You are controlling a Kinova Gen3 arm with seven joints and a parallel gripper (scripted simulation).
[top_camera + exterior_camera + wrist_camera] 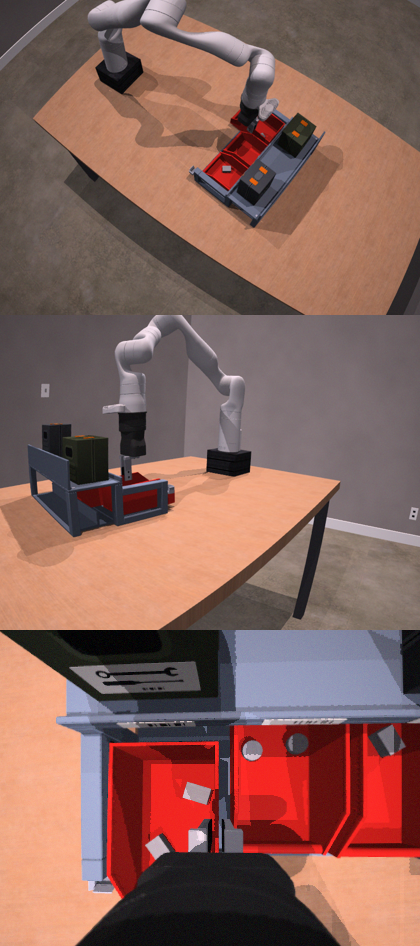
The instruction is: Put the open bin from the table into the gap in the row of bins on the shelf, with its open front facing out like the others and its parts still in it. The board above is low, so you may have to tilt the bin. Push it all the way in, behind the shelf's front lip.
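Now: hand 40 mm past the shelf lip, 70 mm to the left of it and 80 mm above it. From my hand the other things lie so: black box 160 mm ahead, 170 mm to the right, 70 mm above; green box 150 mm ahead, 60 mm to the left, 60 mm above.
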